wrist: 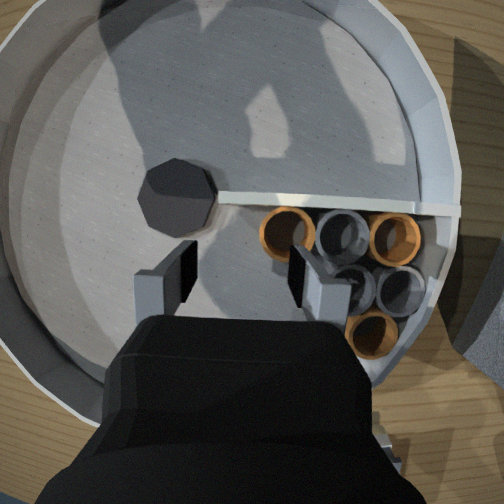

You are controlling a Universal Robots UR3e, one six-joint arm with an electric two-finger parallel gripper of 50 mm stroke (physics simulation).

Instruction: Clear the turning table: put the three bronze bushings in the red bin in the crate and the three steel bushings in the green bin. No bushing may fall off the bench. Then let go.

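Observation:
I look straight down on the round grey turning table [210,165]. Six upright bushings are packed together against a pale bar [335,202] near the right rim. The three bronze bushings stand at the left [286,233], at the right [395,239] and at the bottom [372,333] of the cluster. The three steel bushings stand at the top middle [342,236], at the lower right [400,291] and behind my right finger [361,285], partly hidden. My gripper [240,277] is open and empty above the table, left of the cluster.
A dark hub [176,196] sits at the table's centre, just above my left finger. A raised rim [435,135] rings the table. A grey block [487,330] shows at the right edge on the wooden bench [440,425].

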